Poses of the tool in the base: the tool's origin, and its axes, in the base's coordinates. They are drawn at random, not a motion.
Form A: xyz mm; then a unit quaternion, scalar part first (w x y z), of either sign.
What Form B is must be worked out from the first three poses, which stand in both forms.
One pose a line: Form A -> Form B
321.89, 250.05, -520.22, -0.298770, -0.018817, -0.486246, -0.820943 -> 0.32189, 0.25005, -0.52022, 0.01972, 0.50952, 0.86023, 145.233
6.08, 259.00, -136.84, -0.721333, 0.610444, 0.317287, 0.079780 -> 0.00608, 0.25900, -0.13684, -0.88140, -0.45812, -0.11519, 87.671
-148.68, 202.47, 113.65, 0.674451, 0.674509, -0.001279, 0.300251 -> -0.14868, 0.20247, 0.11365, 0.91357, -0.00173, 0.40667, 95.177
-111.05, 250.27, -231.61, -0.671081, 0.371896, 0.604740, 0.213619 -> -0.11105, 0.25027, -0.23161, -0.50162, -0.81569, -0.28814, 95.699
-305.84, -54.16, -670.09, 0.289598, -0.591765, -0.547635, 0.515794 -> -0.30584, -0.05416, -0.67009, -0.61826, -0.57215, 0.53889, 146.332
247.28, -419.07, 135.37, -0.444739, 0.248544, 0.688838, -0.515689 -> 0.24728, -0.41907, 0.13537, -0.27750, -0.76908, 0.57576, 127.187
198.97, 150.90, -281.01, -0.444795, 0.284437, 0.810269, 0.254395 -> 0.19897, 0.15090, -0.28101, -0.31758, -0.90469, -0.28404, 127.180
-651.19, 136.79, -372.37, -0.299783, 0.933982, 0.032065, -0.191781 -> -0.65119, 0.13679, -0.37237, -0.97901, -0.03361, 0.20103, 145.111
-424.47, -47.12, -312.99, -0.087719, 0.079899, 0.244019, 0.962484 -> -0.42447, -0.04712, -0.31299, -0.08021, -0.24496, -0.96621, 169.935
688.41, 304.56, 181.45, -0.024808, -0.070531, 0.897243, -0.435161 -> 0.68841, 0.30456, 0.18145, 0.07055, -0.89752, 0.43529, 177.157
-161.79, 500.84, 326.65, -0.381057, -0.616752, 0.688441, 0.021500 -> -0.16179, 0.50084, 0.32665, 0.66708, -0.74462, -0.02325, 135.202
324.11, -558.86, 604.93, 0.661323, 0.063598, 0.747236, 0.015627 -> 0.32411, -0.55886, 0.60493, 0.08479, 0.99618, 0.02083, 97.198
